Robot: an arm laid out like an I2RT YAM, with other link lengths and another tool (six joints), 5 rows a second.
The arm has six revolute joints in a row. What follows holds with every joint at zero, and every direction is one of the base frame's.
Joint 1 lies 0.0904 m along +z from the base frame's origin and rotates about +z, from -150 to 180 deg.
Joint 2 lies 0.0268 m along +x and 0.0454 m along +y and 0.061 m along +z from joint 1 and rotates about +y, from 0 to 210 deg.
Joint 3 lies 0.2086 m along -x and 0.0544 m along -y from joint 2 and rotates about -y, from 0 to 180 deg.
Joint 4 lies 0.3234 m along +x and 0.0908 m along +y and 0.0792 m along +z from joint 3 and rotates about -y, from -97 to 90 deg.
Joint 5 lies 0.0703 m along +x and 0.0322 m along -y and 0.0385 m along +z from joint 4 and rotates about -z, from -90 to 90 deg.
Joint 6 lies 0.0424 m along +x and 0.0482 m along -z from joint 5 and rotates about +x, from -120 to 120 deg.
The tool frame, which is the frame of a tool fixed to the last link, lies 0.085 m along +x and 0.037 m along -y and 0.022 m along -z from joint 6; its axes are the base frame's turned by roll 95.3, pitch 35.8 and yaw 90 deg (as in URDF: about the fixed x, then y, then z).
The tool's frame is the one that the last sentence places.
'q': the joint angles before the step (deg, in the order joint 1, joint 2, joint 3, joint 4, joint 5, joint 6). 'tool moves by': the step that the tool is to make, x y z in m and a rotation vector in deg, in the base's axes. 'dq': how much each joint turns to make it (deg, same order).
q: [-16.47, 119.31, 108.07, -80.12, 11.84, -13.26]
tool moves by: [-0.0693, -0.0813, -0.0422, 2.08, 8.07, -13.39]
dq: [-13.58, 0.00, -8.52, 0.31, 1.28, -0.04]
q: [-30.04, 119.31, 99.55, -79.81, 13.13, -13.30]
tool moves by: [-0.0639, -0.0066, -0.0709, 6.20, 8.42, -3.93]
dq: [-6.00, 0.00, -14.58, 4.64, -0.07, -2.19]
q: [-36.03, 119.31, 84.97, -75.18, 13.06, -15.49]
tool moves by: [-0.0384, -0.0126, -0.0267, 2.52, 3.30, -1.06]
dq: [-4.96, -0.01, -6.11, 2.83, 1.48, -3.71]
